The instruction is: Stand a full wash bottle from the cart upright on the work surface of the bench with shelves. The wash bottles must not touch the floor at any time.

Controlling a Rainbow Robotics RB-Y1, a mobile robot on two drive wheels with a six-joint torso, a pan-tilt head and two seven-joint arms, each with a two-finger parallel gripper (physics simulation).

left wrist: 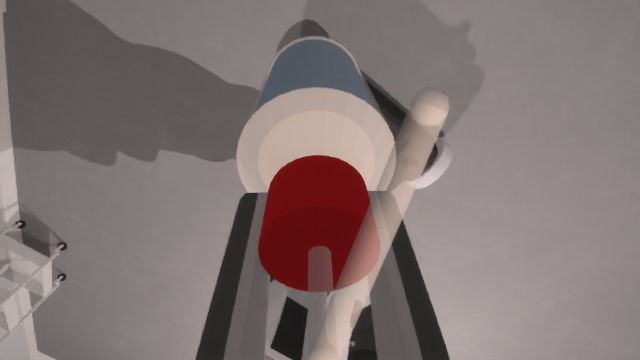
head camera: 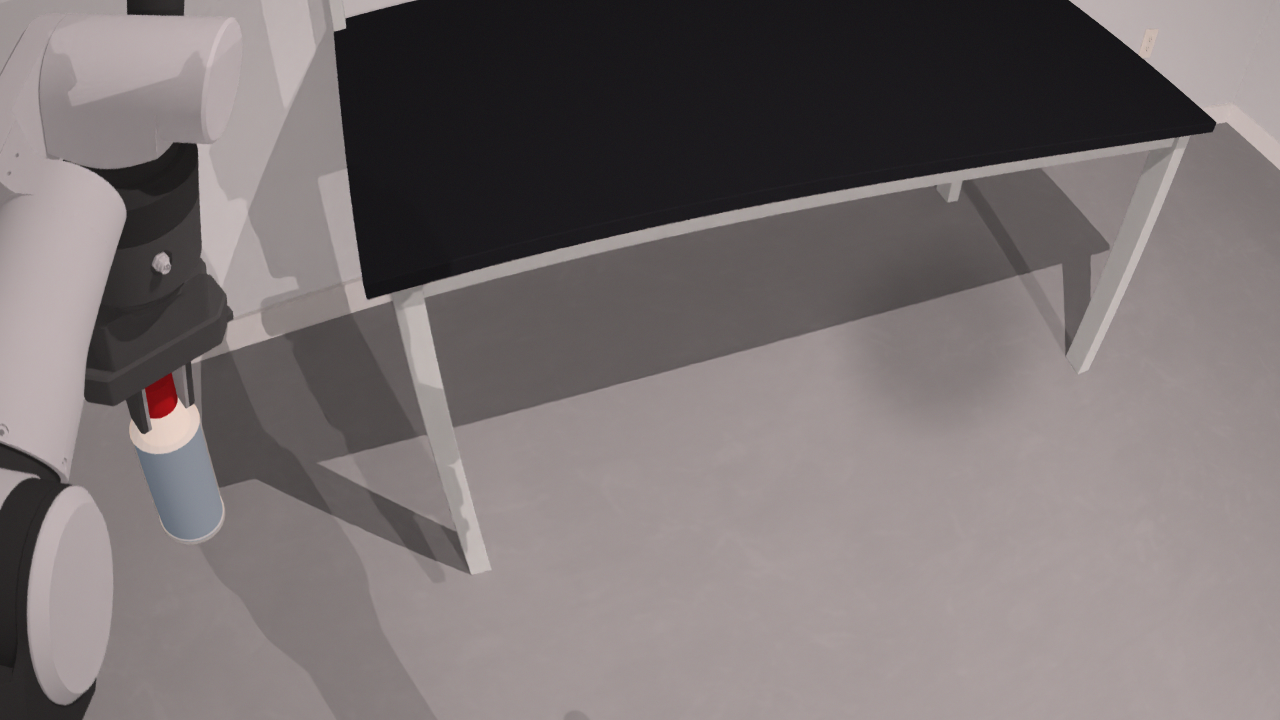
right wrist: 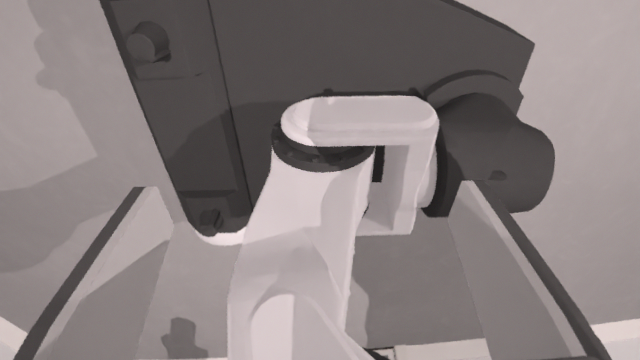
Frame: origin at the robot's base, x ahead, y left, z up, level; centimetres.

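Seen in the pictures: left gripper, between the fingertips: [left wrist: 317,210] [head camera: 163,410]; right gripper, between the fingertips: [right wrist: 310,203].
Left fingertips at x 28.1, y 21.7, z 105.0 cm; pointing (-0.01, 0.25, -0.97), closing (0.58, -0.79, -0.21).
Note:
Pixels of each thing's top centre, then the offset from my left fingertips to it. "spot": a spot on its surface instead. Level surfaces: height alone.
- wash bottle, centre of its top: [left wrist: 243,333] [head camera: 122,347] dx +1.2, dy +1.2, dz +5.6 cm
- bench's black work surface, height of its surface: dz -28.7 cm
- left leg, a spot on its surface: [head camera: 438,429] spot: dx +42.9, dy -15.7, dz -61.5 cm
- right leg, a spot on its surface: [head camera: 1127,259] spot: dx +57.2, dy -155.5, dz -67.7 cm
The wash bottle [head camera: 186,492] [left wrist: 315,67] has a blue-grey band, a pale shoulder and a red cap; its pale bent nozzle shows in the left wrist view. My left gripper [head camera: 166,411] [left wrist: 317,210] is shut on the bottle at the red cap. The bottle hangs base down over the floor, left of the bench in the head view, apart from it. The bench's black work surface [head camera: 716,116] fills the top middle of the head view; its shelves do not show there. My right gripper [right wrist: 310,203] is open, with no object between its fingertips.
The bench's near left leg [head camera: 438,429] stands to the right of the held bottle in the head view. The bench's near right leg [head camera: 1127,259] is farther right. Part of a white cart [left wrist: 30,260] with black casters shows at the lower left of the left wrist view.

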